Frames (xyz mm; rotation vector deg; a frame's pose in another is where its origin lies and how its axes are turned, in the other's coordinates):
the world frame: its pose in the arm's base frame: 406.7 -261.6 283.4 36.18 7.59 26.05
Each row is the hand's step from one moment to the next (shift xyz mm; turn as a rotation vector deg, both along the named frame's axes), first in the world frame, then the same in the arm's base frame.
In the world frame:
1: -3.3 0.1 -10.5 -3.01 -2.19 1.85
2: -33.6 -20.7 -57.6 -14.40 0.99 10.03
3: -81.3 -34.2 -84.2 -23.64 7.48 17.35
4: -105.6 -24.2 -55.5 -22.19 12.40 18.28
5: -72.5 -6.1 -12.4 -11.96 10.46 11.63
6: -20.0 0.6 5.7 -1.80 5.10 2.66
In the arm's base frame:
1: -5.7 4.3 -8.4 -1.41 -3.91 0.13
2: -37.1 1.2 -59.1 -10.67 -11.16 8.39
3: -81.5 -15.4 -89.4 -19.45 -14.63 17.98
4: -99.6 -34.7 -60.8 -19.74 -10.98 21.69
5: -65.7 -30.2 -14.8 -11.58 -4.18 15.37
6: -16.6 -11.6 4.6 -2.81 1.39 5.15

